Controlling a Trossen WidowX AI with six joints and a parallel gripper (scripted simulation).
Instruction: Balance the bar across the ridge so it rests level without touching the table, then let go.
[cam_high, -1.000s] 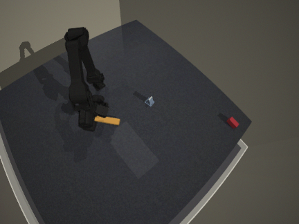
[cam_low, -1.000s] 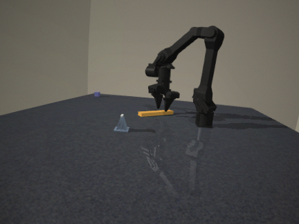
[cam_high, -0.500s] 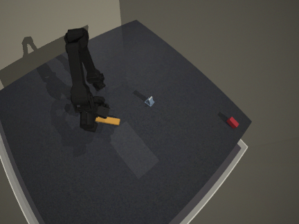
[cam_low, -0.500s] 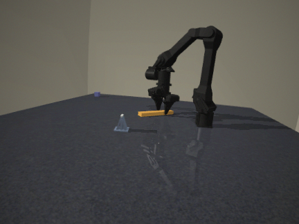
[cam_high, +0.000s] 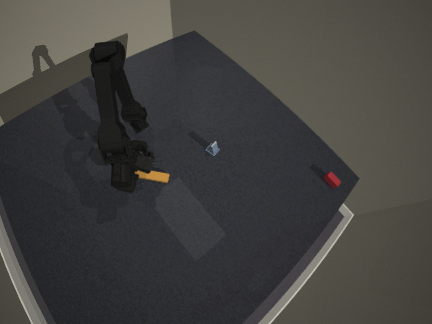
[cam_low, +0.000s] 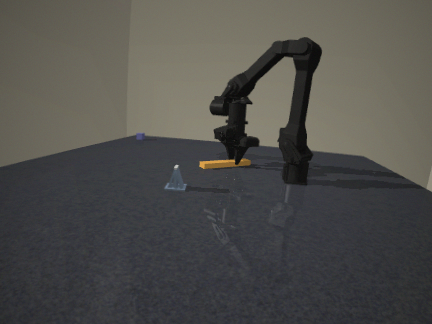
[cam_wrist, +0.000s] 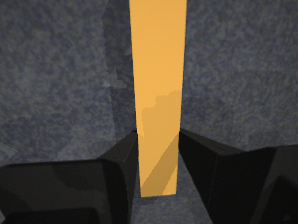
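The blue-grey triangular ridge lies 30 cm to the left of my gripper tip, 10 cm ahead of it and 2 cm above it. From my gripper tip the other things lie so: small purple cube 55 cm ahead, 38 cm to the right, 1 cm above; red block 62 cm to the left, 55 cm ahead, 1 cm above; orange bar 2 cm to the left, 2 cm ahead.
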